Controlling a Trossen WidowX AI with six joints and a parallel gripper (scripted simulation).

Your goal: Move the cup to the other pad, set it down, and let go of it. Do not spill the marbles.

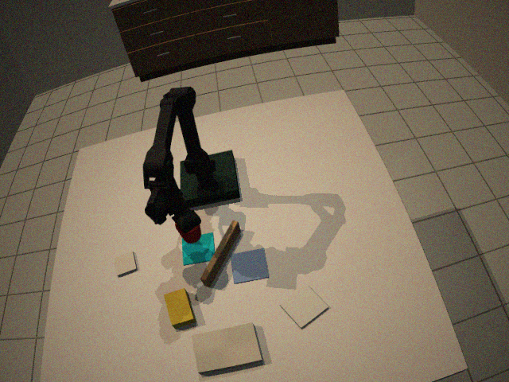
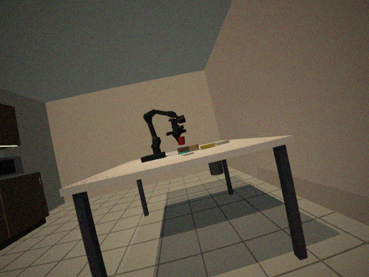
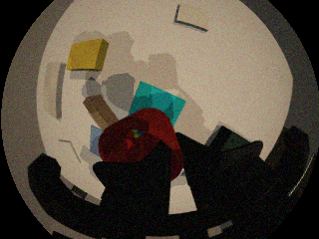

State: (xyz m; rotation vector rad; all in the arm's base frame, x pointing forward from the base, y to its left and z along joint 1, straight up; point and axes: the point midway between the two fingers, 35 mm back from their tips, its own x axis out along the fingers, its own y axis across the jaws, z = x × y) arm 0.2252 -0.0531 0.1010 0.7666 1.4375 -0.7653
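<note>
Now: the wooden bar 10 cm to the left of my gripper tip, 10 cm below it and 7 cm ahead of it. Also, from my gripper tip: blue pad (18 cm to the left, 12 cm below, 11 cm ahead); then yellow block (24 cm ahead, 10 cm below, 4 cm to the right); then red cup (3 cm ahead, 2 cm to the left).
</note>
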